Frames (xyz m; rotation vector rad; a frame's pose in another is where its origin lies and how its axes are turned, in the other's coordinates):
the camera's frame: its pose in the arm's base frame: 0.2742 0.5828 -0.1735 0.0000 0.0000 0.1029
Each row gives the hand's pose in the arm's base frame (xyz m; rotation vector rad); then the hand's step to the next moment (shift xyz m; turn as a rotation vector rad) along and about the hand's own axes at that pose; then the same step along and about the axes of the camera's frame.
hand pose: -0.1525 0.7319 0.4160 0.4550 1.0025 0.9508
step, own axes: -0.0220 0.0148 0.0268 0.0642 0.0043 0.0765
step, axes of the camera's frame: 0.0110 -0.0094 0.0348 0.0833 0.0547 0.0085
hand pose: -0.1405 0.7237 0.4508 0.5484 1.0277 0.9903
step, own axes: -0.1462 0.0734 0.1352 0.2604 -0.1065 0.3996
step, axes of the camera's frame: 0.0571 -0.0919 0.1826 0.4630 0.1549 -0.0222
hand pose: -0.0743 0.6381 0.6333 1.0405 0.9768 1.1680
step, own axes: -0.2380 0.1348 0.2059 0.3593 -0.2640 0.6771
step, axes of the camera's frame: 0.1093 -0.2606 0.1933 0.7836 0.1737 -0.1140
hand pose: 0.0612 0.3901 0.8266 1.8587 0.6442 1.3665
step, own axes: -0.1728 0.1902 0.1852 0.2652 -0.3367 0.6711
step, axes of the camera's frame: 0.0868 -0.3041 0.0183 0.7482 0.1526 -0.2257
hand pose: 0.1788 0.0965 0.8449 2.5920 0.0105 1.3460
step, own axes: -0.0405 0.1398 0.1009 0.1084 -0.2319 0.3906
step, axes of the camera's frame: 0.0282 -0.1638 -0.0612 0.4154 0.1212 -0.1756
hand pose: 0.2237 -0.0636 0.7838 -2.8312 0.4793 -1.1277
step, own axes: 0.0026 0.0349 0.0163 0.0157 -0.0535 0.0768
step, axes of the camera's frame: 0.0000 -0.0351 -0.0160 0.0809 0.0332 -0.0369
